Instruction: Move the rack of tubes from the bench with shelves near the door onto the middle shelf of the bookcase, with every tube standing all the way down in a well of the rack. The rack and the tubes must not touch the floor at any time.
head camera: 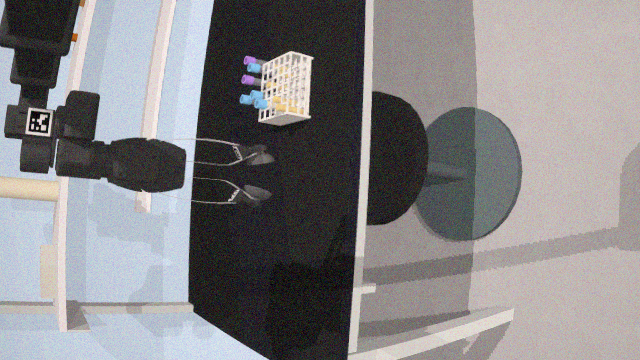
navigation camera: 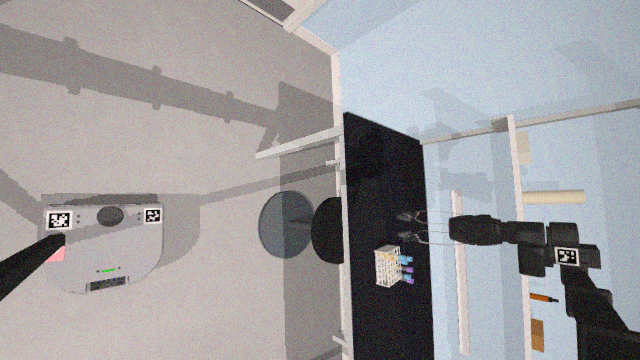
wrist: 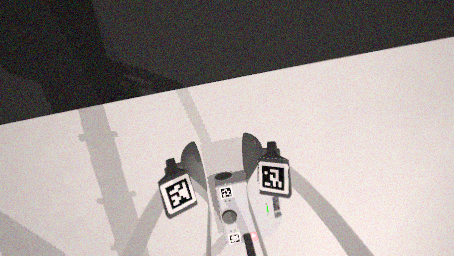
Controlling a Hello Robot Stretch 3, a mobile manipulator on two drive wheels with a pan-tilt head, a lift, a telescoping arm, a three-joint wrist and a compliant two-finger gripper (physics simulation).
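Pixels of known places: gripper, between the fingertips: (head camera: 271,177) (navigation camera: 397,225) (wrist: 222,154); robot's base, origin of its link: (navigation camera: 110,215) (wrist: 227,199).
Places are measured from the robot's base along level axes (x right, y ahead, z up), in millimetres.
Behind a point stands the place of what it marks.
The white wire rack of tubes (head camera: 286,89) {y -222, x 837, z 790 mm} (navigation camera: 388,267) {y -243, x 870, z 776 mm} stands upright on the black bench top (head camera: 300,220) {y 48, x 790, z 762 mm} (navigation camera: 380,170) {y 173, x 860, z 762 mm} (wrist: 300,35) {y -184, x 701, z 762 mm}. Several tubes with blue and purple caps stand in it, their caps above its top; some show orange-yellow contents. How deep each one sits cannot be told. My gripper (head camera: 258,175) {y -23, x 586, z 960 mm} (navigation camera: 406,226) {y -23, x 586, z 960 mm} (wrist: 222,154) {y -23, x 586, z 960 mm} is open and empty, its two fingertips apart. It is beside the rack, below it in the head view and above it in the navigation view, apart from it. The rack does not show in the wrist view. The bookcase cannot be made out.
A stool with a black seat (head camera: 397,160) {y -103, x 797, z 483 mm} (navigation camera: 327,230) {y -105, x 807, z 483 mm} and round grey base (head camera: 492,175) {y -108, x 786, z 30 mm} (navigation camera: 286,225) {y -121, x 884, z 31 mm} stands at the bench's front edge. Bench shelves hold a cream roll (head camera: 27,189) {y 38, x 1188, z 1301 mm} (navigation camera: 555,196) {y 41, x 1188, z 1318 mm} and an orange pen (navigation camera: 541,298) {y -389, x 1295, z 1258 mm}. My base (navigation camera: 107,250) {y -118, x -5, z 160 mm} is on the floor away from the bench.
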